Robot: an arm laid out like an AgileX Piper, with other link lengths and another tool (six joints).
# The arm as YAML. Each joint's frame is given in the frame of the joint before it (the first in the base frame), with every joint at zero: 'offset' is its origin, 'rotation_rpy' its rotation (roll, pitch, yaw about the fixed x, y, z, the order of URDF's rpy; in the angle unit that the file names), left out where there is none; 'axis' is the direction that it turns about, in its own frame. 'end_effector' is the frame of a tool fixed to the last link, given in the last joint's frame.
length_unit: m
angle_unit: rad
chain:
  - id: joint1
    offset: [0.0, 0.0, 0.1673]
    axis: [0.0, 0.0, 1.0]
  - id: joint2
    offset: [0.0, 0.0, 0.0]
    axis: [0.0, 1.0, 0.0]
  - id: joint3
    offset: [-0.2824, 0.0, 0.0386]
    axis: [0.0, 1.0, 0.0]
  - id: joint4
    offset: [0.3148, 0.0, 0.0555]
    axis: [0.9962, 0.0, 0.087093]
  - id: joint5
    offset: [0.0, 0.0, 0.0]
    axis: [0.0, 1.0, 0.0]
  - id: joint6
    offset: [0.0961, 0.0, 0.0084]
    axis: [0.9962, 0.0, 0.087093]
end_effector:
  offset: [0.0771, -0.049, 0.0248]
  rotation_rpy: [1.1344, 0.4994, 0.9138]
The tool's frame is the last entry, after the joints.
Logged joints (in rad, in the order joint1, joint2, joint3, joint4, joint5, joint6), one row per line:
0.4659, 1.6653, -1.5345, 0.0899, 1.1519, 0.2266
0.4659, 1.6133, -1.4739, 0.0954, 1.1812, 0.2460
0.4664, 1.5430, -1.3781, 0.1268, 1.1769, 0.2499
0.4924, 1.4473, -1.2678, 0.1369, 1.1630, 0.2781
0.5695, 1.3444, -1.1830, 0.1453, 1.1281, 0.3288
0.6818, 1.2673, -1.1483, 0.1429, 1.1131, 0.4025
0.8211, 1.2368, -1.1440, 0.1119, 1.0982, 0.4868
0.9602, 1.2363, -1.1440, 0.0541, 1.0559, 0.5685
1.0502, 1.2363, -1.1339, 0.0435, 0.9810, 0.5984
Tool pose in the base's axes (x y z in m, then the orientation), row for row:
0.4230, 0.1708, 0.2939, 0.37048, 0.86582, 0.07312, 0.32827
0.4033, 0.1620, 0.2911, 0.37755, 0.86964, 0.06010, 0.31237
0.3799, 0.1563, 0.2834, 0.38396, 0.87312, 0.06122, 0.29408
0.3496, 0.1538, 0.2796, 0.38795, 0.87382, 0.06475, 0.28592
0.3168, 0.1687, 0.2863, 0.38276, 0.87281, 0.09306, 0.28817
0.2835, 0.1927, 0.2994, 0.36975, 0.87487, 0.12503, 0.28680
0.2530, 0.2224, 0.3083, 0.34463, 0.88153, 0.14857, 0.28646
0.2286, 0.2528, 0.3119, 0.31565, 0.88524, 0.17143, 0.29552
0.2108, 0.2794, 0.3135, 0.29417, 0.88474, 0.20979, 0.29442
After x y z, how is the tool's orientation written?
As a quaternion, x y z w.
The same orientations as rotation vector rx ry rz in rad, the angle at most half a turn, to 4 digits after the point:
0.9698, 2.2665, 0.1914
0.9961, 2.2943, 0.1586
1.0222, 2.3245, 0.1630
1.0371, 2.3359, 0.1731
1.0221, 2.3306, 0.2485
0.9880, 2.3377, 0.3341
0.9210, 2.3559, 0.3971
0.8398, 2.3551, 0.4561
0.7830, 2.3551, 0.5584

